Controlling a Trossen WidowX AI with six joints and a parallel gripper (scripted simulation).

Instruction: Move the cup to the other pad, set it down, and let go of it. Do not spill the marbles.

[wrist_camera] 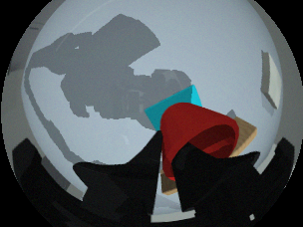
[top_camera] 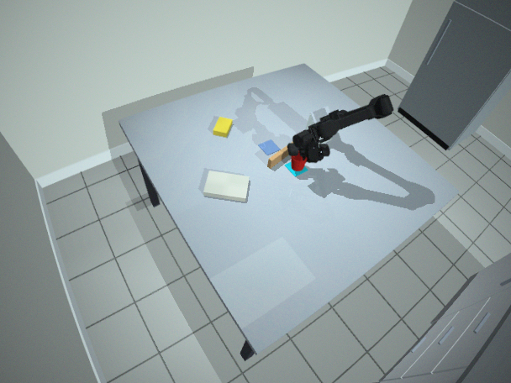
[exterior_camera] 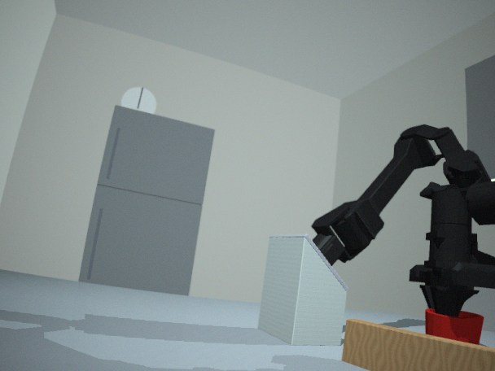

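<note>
Right now my gripper tip is 3 cm short of the red cup and 2 cm to the left of it. Also, from my gripper tip: bright cyan pad 3 cm ahead, 2 cm to the right, 5 cm below; then pale blue pad 6 cm ahead, 19 cm to the right, 5 cm below; then wooden block 4 cm ahead, 10 cm to the right, 2 cm below.
</note>
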